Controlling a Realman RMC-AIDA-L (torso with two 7-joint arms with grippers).
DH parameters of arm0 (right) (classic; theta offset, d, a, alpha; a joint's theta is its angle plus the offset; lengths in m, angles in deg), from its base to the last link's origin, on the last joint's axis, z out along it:
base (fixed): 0 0 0 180
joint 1: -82.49 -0.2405 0 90
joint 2: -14.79 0 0 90
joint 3: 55.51 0.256 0 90
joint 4: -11.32 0 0 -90
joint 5: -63.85 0.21 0 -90
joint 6: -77.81 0 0 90
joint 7: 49.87 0.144 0 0
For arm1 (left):
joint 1: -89.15 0.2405 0 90
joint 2: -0.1 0 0 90
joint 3: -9.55 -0.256 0 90
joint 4: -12.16 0 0 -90
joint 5: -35.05 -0.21 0 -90
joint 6: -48.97 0 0 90
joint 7: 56.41 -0.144 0 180
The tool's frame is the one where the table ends.
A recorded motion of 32 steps. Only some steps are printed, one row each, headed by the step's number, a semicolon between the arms.
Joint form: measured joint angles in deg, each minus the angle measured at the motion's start. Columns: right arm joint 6, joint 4, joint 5, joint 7, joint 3, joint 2, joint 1; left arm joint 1, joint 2, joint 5, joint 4, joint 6, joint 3, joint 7.
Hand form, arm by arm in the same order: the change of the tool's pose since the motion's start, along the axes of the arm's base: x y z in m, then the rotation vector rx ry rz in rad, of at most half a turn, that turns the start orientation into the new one. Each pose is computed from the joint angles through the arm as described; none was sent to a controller.
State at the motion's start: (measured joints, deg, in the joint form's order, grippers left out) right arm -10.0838 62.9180 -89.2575 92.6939 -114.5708 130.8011 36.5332; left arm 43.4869 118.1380 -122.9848 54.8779 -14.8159 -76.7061 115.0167
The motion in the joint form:
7: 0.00 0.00 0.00 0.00 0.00 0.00 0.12; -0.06 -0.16 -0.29 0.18 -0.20 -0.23 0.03
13: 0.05 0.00 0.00 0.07 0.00 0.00 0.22; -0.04 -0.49 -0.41 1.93 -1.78 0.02 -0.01
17: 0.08 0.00 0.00 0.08 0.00 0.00 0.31; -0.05 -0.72 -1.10 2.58 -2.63 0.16 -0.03
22: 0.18 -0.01 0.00 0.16 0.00 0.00 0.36; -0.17 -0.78 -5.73 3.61 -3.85 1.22 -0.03
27: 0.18 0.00 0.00 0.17 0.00 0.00 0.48; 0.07 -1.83 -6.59 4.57 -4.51 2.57 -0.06
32: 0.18 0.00 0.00 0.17 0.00 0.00 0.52; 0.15 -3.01 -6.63 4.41 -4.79 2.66 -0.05
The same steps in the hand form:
7: 0.0008 -0.0005 0.0000 0.0000 0.0000 -0.0021; 0.0000 0.0007 0.0015 -0.0013 0.0091 -0.0045
13: 0.0015 -0.0007 0.0000 0.0013 0.0001 -0.0046; 0.0050 0.0026 0.0066 -0.0024 0.0103 -0.0112
17: 0.0021 -0.0010 0.0000 0.0018 0.0001 -0.0061; 0.0054 0.0035 0.0105 -0.0036 0.0235 -0.0137
22: 0.0025 -0.0010 0.0000 0.0039 0.0001 -0.0077; 0.0024 0.0074 0.0216 0.0063 0.0905 -0.0295
27: 0.0033 -0.0014 0.0001 0.0041 0.0001 -0.0098; -0.0006 0.0122 0.0350 0.0337 0.1018 -0.0238
32: 0.0035 -0.0016 0.0001 0.0041 0.0001 -0.0105; -0.0059 0.0146 0.0446 0.0449 0.1178 -0.0152

